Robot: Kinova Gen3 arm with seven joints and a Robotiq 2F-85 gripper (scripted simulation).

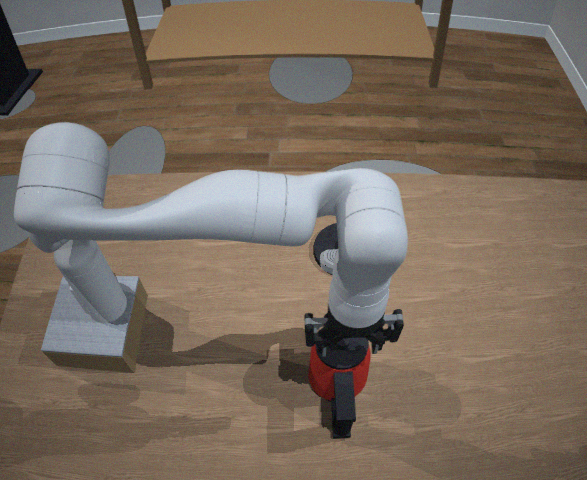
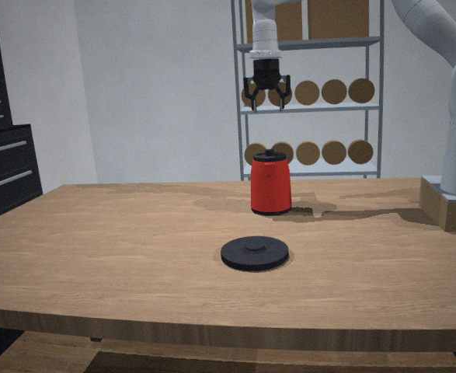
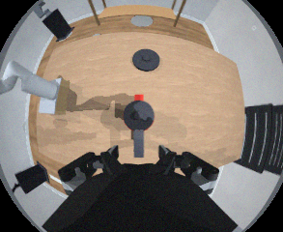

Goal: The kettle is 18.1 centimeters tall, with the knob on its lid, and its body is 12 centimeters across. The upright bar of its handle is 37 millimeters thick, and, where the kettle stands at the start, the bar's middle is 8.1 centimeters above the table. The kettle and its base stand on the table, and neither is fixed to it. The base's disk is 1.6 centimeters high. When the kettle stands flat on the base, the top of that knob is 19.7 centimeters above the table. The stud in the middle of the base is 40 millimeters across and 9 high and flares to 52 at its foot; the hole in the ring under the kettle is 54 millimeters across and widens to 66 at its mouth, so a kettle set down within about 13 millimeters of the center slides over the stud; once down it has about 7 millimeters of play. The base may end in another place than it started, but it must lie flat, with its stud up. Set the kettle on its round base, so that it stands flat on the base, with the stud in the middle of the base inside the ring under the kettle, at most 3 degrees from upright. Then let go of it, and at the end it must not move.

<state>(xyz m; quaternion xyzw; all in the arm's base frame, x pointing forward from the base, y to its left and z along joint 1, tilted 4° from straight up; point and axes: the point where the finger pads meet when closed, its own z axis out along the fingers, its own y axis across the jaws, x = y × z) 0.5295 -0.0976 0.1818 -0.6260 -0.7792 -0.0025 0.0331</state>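
The red kettle lies 21 cm below my hand, 3 cm to the left of it and 1 cm behind it. Round my hand: round black base (38 cm to the left, 28 cm below, 4 cm behind).
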